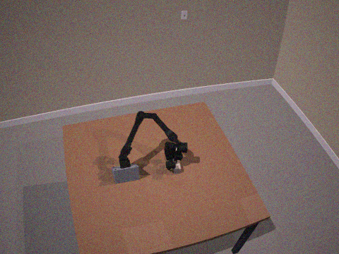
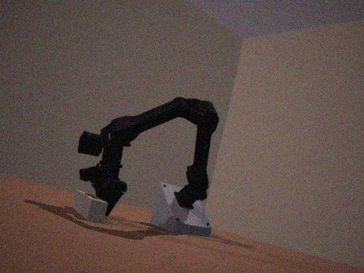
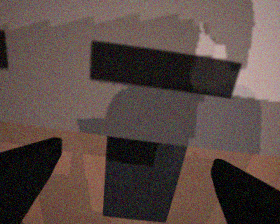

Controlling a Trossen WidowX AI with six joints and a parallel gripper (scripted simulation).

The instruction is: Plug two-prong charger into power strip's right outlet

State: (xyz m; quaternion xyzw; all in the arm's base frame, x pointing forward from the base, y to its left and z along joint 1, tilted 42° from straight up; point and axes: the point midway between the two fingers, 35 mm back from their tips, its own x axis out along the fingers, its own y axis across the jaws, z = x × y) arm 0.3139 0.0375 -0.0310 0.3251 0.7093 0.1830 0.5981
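Right now my gripper tip is 2 cm short of the black two-prong charger, 1 cm to the left of it and 1 cm below it.
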